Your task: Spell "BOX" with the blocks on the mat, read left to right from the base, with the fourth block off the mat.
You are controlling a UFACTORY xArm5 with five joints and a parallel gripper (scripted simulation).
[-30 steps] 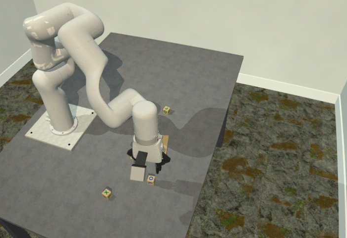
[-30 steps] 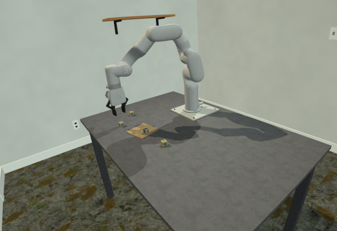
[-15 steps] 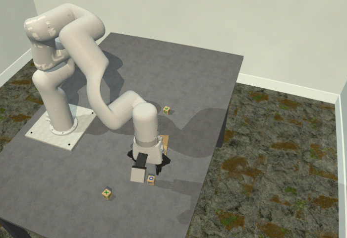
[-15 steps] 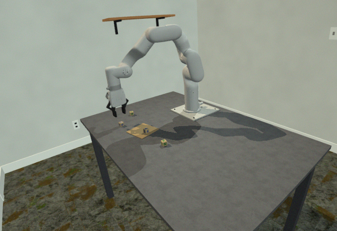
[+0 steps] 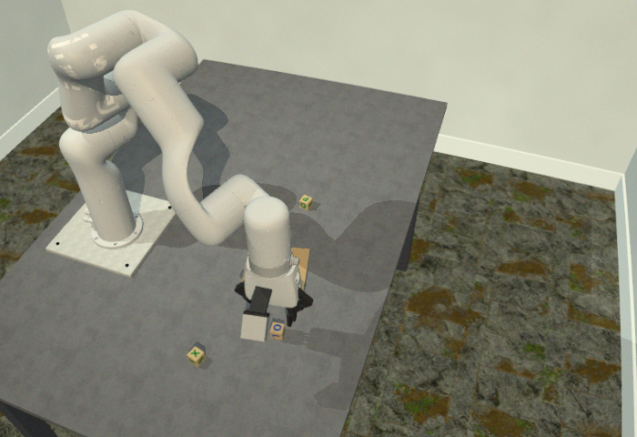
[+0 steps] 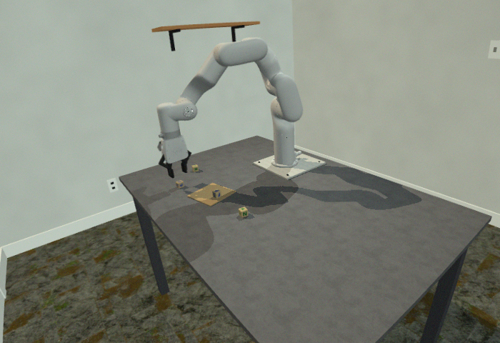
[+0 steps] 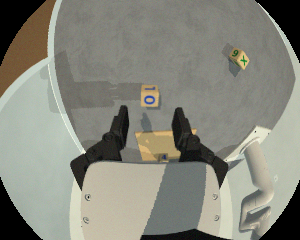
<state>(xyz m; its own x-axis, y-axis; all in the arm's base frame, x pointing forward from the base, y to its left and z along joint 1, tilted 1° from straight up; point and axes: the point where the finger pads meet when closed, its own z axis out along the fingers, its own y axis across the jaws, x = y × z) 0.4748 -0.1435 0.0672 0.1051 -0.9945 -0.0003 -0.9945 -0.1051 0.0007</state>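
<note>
Right now the O block is 60 mm below my hand. Also, from my hand: X block: 130 mm behind, 110 mm to the right, 60 mm below; then B block: 200 mm to the left, 70 mm behind, 60 mm below; then tan mat: 160 mm to the left, 70 mm below, 60 mm behind.
</note>
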